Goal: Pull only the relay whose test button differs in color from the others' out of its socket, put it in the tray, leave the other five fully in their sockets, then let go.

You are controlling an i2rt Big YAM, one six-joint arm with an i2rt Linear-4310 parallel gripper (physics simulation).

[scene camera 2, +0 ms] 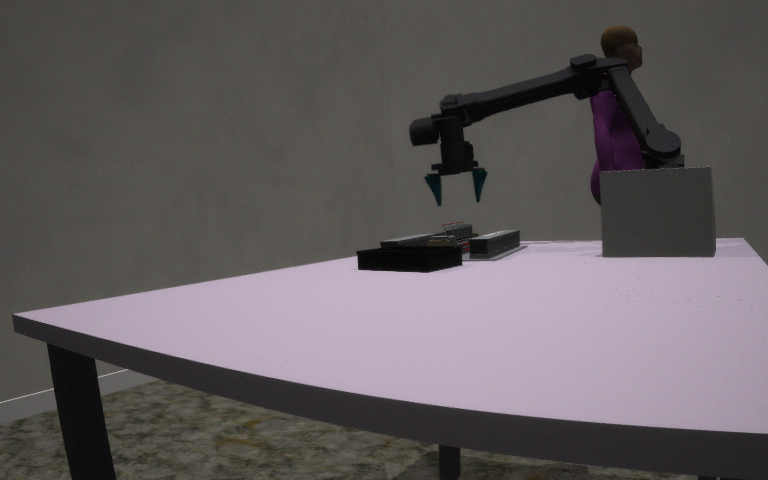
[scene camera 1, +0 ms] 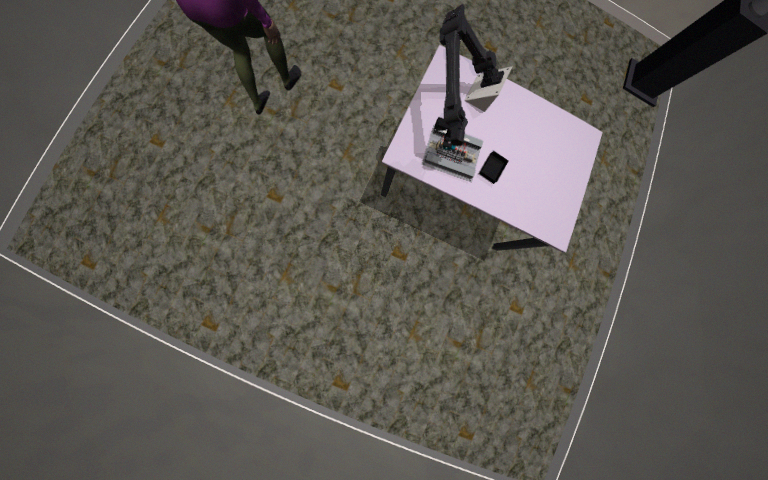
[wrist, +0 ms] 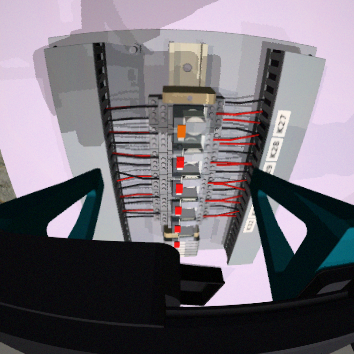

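Where they show: gripper, fingertip midpoint: [scene camera 2: 458, 204] [scene camera 1: 447, 141] [wrist: 176, 176]; arm's base, origin of the base link: [scene camera 2: 669, 202] [scene camera 1: 492, 80].
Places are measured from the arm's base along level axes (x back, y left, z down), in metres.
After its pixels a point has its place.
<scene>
Six relays stand in a row of sockets on the panel. The relay with the orange test button [wrist: 181, 131] @(y -0.119, x -0.507, z 0.030 m) is at the far end of the row in the wrist view, nearest the tan end block. The other five relays, such as the second one [wrist: 180, 162] @(y -0.092, x -0.503, z 0.030 m), show red buttons. All six appear seated. My gripper [scene camera 2: 458, 202] @(y -0.107, x -0.511, z -0.013 m) [wrist: 176, 176] @(y -0.107, x -0.511, z -0.013 m) is open and empty, with its teal fingers pointing down above the relay row. The black tray [scene camera 1: 493, 166] @(y 0.228, x -0.451, z 0.096 m) [scene camera 2: 408, 260] @(y 0.286, x -0.432, z 0.080 m) stands on the table beside the panel and looks empty in the overhead view.
Grey wire ducts [wrist: 75, 125] @(y -0.105, x -0.600, z 0.057 m) [wrist: 292, 125] @(y -0.130, x -0.398, z 0.057 m) [scene camera 2: 495, 242] @(y 0.043, x -0.362, z 0.069 m) flank the row, with red and black wires running to the sockets. The right duct carries labels, including K27 [wrist: 281, 124] @(y -0.129, x -0.411, z 0.057 m) and K28 [wrist: 273, 149] @(y -0.102, x -0.409, z 0.057 m). The arm's pale base block [scene camera 2: 656, 213] @(y 0.058, x -0.024, z 0.018 m) stands on the table [scene camera 1: 555, 169] @(y 0.619, x -0.268, z 0.100 m). A person [scene camera 1: 243, 56] stands away from the table.
</scene>
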